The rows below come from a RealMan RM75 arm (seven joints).
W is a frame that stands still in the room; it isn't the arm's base.
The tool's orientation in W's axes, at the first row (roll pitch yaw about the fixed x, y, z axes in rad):
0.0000 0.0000 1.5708
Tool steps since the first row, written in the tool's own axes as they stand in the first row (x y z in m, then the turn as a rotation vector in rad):
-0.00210 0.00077 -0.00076 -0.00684 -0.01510 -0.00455
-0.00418 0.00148 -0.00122 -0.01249 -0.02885 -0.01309
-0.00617 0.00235 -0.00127 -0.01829 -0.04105 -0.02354
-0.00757 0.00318 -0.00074 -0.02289 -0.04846 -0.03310
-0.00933 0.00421 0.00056 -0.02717 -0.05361 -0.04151
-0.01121 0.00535 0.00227 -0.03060 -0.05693 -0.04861
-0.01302 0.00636 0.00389 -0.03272 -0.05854 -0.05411
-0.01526 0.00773 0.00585 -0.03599 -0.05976 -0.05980
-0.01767 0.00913 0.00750 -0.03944 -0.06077 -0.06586
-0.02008 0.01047 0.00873 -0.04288 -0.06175 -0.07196
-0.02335 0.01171 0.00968 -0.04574 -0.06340 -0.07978
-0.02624 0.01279 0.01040 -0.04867 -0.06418 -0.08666
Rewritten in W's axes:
-0.00077 -0.00210 -0.00076 0.01510 -0.00684 -0.00455
-0.00148 -0.00418 -0.00122 0.02885 -0.01249 -0.01309
-0.00235 -0.00617 -0.00127 0.04105 -0.01829 -0.02354
-0.00318 -0.00757 -0.00074 0.04846 -0.02289 -0.03310
-0.00421 -0.00933 0.00056 0.05361 -0.02717 -0.04151
-0.00535 -0.01121 0.00227 0.05693 -0.03060 -0.04861
-0.00636 -0.01302 0.00389 0.05854 -0.03272 -0.05411
-0.00773 -0.01526 0.00585 0.05976 -0.03599 -0.05980
-0.00913 -0.01767 0.00750 0.06077 -0.03944 -0.06586
-0.01047 -0.02008 0.00873 0.06175 -0.04288 -0.07196
-0.01171 -0.02335 0.00968 0.06340 -0.04574 -0.07978
-0.01279 -0.02624 0.01040 0.06418 -0.04867 -0.08666

